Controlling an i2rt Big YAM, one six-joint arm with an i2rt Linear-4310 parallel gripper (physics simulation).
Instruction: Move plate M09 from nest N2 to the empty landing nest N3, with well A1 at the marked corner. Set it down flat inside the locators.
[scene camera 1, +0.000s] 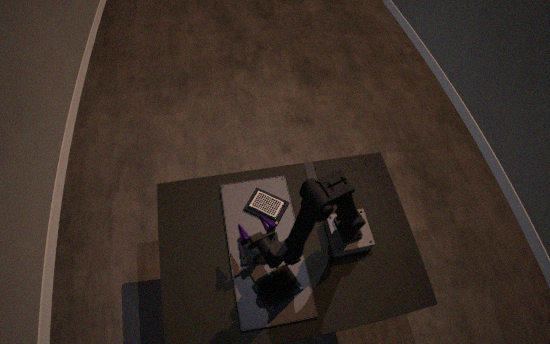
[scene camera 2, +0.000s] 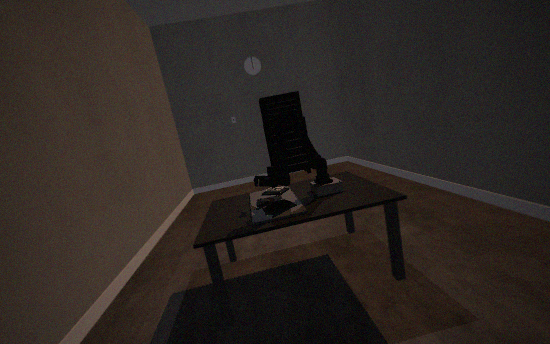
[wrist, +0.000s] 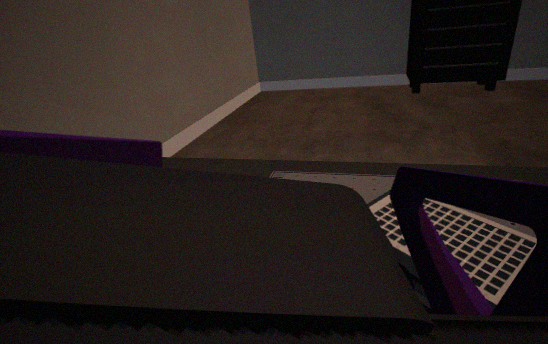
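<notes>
Plate M09 (scene camera 1: 267, 203) (scene camera 2: 275, 190) (wrist: 463, 237) is a white well plate in a dark frame. It lies flat in a nest at the far end of the grey deck board (scene camera 1: 234, 196) (scene camera 2: 258, 219) (wrist: 341, 181). My gripper (scene camera 1: 254, 227) (wrist: 283, 170) has purple fingers, is open wide and holds nothing. It hangs beside the plate's near edge. In the wrist view the right finger crosses in front of the plate's corner. A second dark nest (scene camera 1: 247, 253) lies under the wrist. A third dark nest (scene camera 1: 277, 284) sits at the board's near end, in shadow.
The board lies on a dark table (scene camera 1: 186, 222) (scene camera 2: 360, 196). The arm's base block (scene camera 1: 364, 229) (scene camera 2: 327, 186) stands to the right of the board. A dark dresser (scene camera 2: 282, 129) (wrist: 452, 37) stands by the far wall. A rug (scene camera 2: 267, 303) lies on the floor.
</notes>
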